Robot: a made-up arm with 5 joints.
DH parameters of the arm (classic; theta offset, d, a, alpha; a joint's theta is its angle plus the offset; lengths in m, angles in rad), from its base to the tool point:
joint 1: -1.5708 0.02 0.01 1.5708
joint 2: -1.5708 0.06 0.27 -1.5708
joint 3: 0 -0.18 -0.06 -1.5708
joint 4: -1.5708 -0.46 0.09 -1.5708
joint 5: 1.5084 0 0.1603 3.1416
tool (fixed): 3.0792 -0.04 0 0
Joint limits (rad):
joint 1: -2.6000..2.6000
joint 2: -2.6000..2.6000
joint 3: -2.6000..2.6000
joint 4: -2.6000..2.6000
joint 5: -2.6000..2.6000
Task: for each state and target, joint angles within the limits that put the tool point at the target. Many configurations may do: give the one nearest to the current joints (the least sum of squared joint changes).
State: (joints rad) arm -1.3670 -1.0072 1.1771 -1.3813 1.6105
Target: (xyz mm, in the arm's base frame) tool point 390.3 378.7 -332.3
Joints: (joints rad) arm -1.3256 -0.6924 0.9952 -1.4653 2.1990
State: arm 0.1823 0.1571 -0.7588 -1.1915 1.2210
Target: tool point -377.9 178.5 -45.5
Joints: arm -0.0623 0.5547 -0.7872 -1.1184 1.7272
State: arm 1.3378 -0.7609 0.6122 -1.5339 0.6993
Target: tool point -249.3 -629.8 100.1
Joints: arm 1.4602 -1.2158 -0.0770 -1.6088 0.5576
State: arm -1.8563 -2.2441 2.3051 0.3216 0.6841
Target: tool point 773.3 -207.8 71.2
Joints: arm -1.4176 -1.3755 2.3161 0.2560 0.6918
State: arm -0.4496 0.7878 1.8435 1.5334 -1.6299
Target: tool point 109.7 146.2 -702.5
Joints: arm -0.2070 0.1300 1.4928 1.7723 -1.8148
